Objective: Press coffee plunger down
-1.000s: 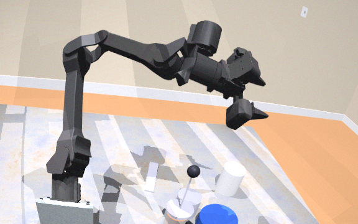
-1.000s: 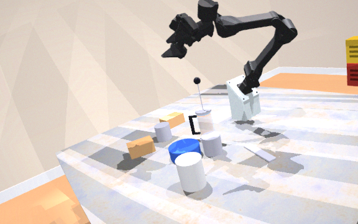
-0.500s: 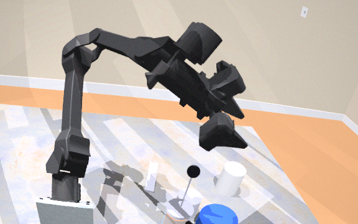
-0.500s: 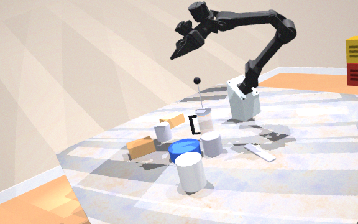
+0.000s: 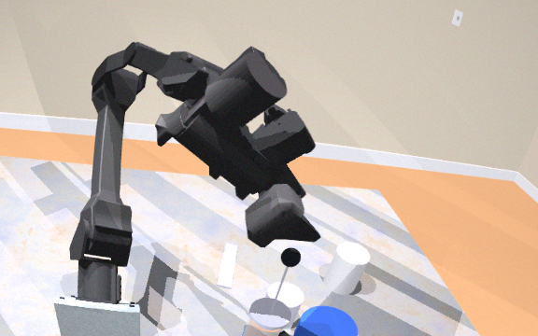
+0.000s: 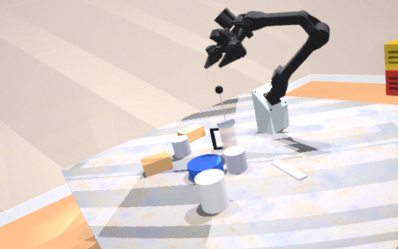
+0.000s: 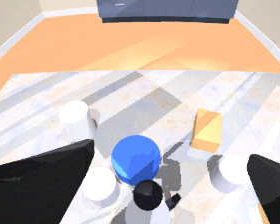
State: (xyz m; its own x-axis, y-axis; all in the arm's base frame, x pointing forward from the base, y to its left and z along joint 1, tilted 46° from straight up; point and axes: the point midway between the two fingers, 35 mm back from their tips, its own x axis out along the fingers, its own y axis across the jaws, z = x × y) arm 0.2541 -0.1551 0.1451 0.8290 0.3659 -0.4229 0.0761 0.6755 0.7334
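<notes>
The coffee press is 1 cm ahead of my gripper tip and 21 cm below it. From my gripper tip the other things lie so: blue cylinder (14 cm ahead, 4 cm to the left, 31 cm below); then flat white bar (1 cm behind, 27 cm to the left, 33 cm below).
</notes>
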